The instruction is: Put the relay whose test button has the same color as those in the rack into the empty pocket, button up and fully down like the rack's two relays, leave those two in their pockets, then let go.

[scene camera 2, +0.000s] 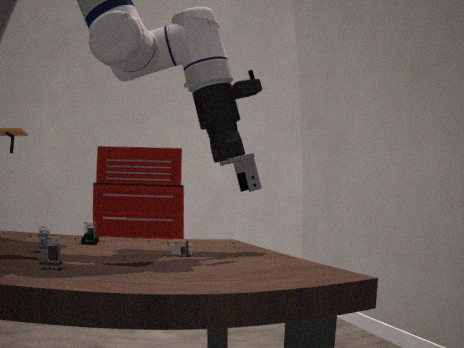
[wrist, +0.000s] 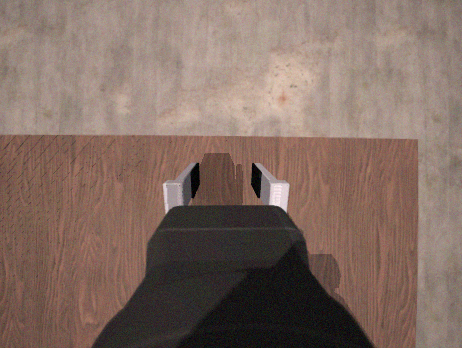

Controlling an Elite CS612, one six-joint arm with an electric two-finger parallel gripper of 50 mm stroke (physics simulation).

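Frame: origin at the arm's base, x ahead, y left, z up, level; centimetres.
Seen in the pictures: gripper, fingertip midpoint: (scene camera 2: 250,190) (wrist: 225,173).
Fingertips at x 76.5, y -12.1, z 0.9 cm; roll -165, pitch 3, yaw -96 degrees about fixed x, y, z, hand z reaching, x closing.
Observation:
Offsets run from my fingertips to a thing's middle. "pt": to the spot under its first point. Level surfaces: height alone.
The black rack {pt dx -30.2, dy +20.4, dz -11.6 cm} (scene camera 2: 90,241) stands far back at the left in the scene view, with clear-cased relays {dx -30.4, dy +20.5, dz -9.4 cm} (scene camera 2: 90,229) upright in it and red on top; its pockets are too small to tell apart. A relay {dx -13.0, dy +1.7, dz -10.7 cm} (scene camera 2: 180,249) lies on its side to the right, with a small red spot at its left end. A relay {dx -38.3, dy +1.5, dz -9.9 cm} (scene camera 2: 44,237) with an orange top and a blue mark stands at the left. Another relay {dx -34.4, dy -16.8, dz -9.9 cm} (scene camera 2: 53,253) stands in front of it, its button colour unclear. My gripper (scene camera 2: 250,190) (wrist: 225,173) is open and empty, high above the table and right of the lying relay.
The wooden table {dz -12.1 cm} (scene camera 2: 300,280) (wrist: 375,200) shows its far edge and right corner in the wrist view, with the floor (wrist: 225,60) beyond. A red tool cabinet (scene camera 2: 138,210) stands behind the table. The arm's shadow falls between the fingers in the wrist view.

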